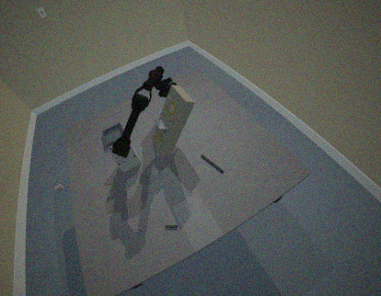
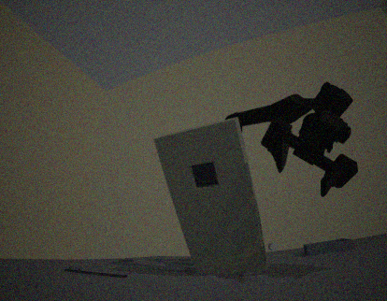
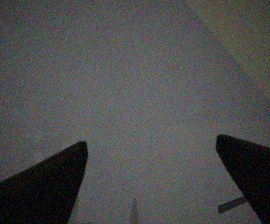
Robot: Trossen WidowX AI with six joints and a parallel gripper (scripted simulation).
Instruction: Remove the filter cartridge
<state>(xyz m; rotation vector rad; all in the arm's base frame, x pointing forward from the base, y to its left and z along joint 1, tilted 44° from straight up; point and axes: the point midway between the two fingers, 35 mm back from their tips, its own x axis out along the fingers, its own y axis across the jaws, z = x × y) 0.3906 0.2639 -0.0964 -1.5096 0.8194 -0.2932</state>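
The round filter cartridge is 60 mm behind my gripper tip, 200 mm to the right of it and 80 mm above it. The rest, counted from my gripper tip: small dark piece: 300 mm behind, 720 mm to the right, 150 mm below; then service panel: 110 mm behind, 200 mm to the right, 10 mm above.
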